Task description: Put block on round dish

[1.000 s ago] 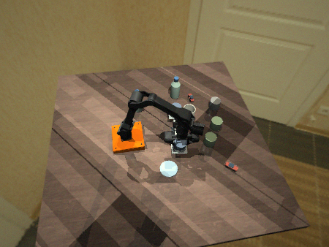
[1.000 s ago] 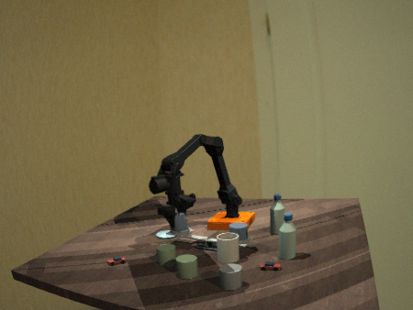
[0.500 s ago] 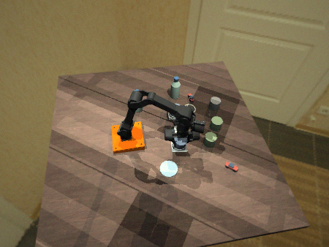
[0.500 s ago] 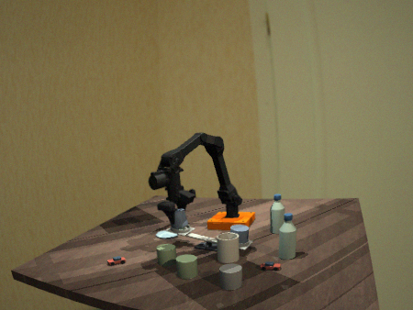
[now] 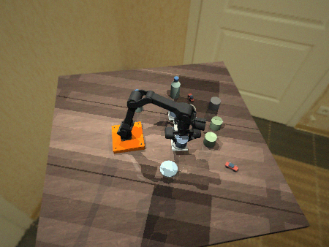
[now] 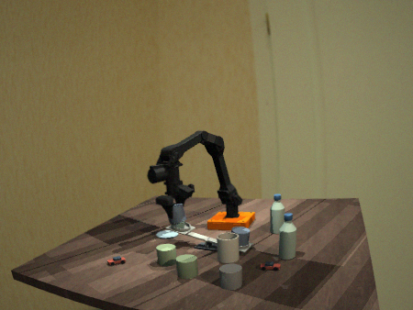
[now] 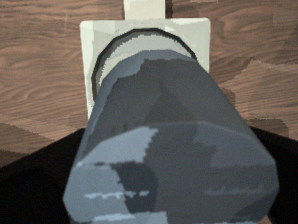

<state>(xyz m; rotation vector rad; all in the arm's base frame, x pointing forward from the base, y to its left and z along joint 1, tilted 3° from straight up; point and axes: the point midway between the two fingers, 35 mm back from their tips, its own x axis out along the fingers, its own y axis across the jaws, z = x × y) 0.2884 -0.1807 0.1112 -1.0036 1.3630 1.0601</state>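
The pale green block is 40 mm below my gripper tip and 10 mm to the left of it. From my gripper tip the other things lie so: blue-grey cup: 20 mm to the right, 10 mm above; then pale blue round dish: 120 mm below, 90 mm behind, 80 mm to the right; then balance beam: 130 mm to the left, 90 mm below, 30 mm ahead.
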